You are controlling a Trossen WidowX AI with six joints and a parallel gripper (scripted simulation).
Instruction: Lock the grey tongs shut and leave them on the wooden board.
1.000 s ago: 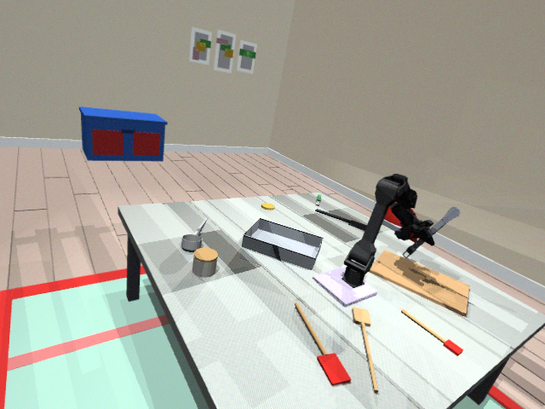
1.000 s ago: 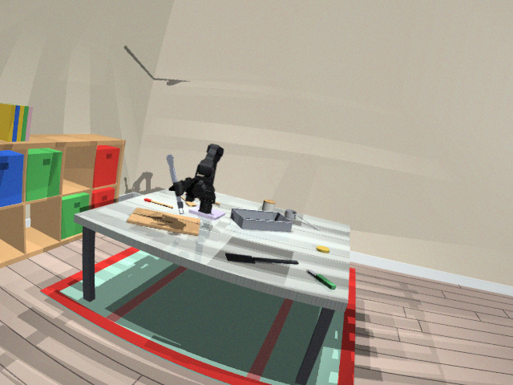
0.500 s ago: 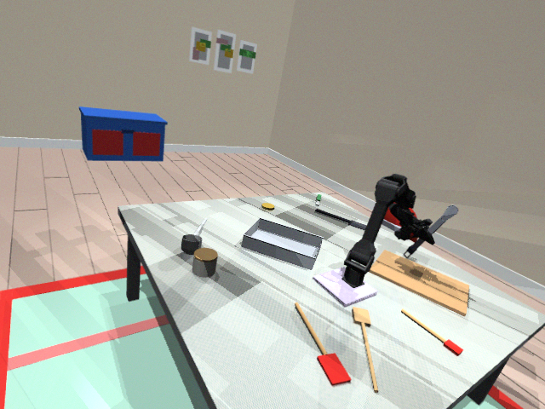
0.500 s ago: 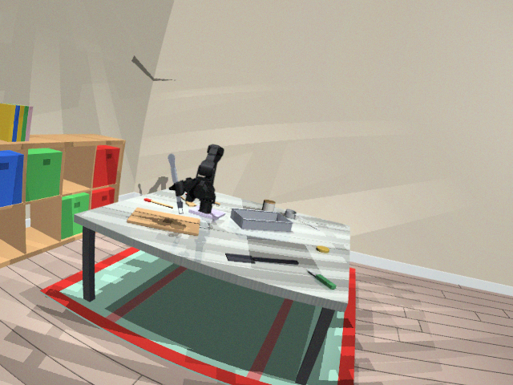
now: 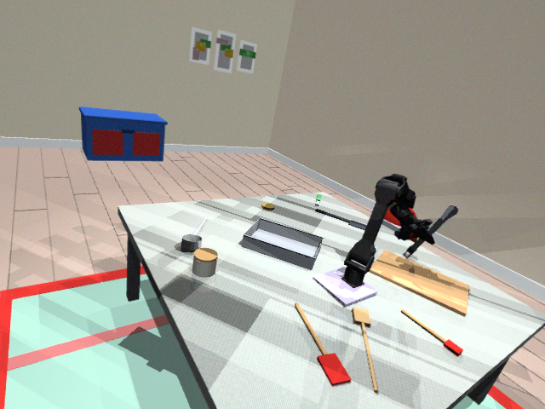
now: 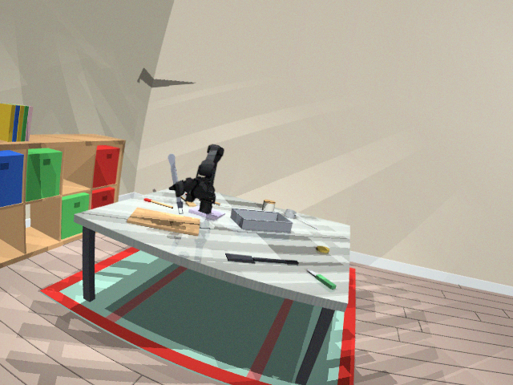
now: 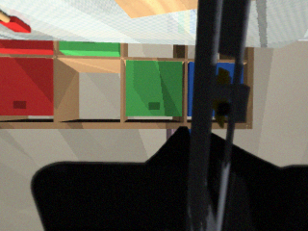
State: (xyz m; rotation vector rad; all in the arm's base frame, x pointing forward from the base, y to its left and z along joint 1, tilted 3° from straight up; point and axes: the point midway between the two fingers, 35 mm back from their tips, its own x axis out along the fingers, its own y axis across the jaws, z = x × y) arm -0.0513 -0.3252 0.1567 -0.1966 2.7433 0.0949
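The wooden board lies 170 mm below my gripper tip. The rest, counted from my gripper tip: roasting tin (430 mm to the left, 390 mm ahead, 150 mm below); black spatula (530 mm ahead, 170 mm below, 110 mm to the right); red-tipped brush (250 mm to the left, 230 mm behind, 170 mm below).
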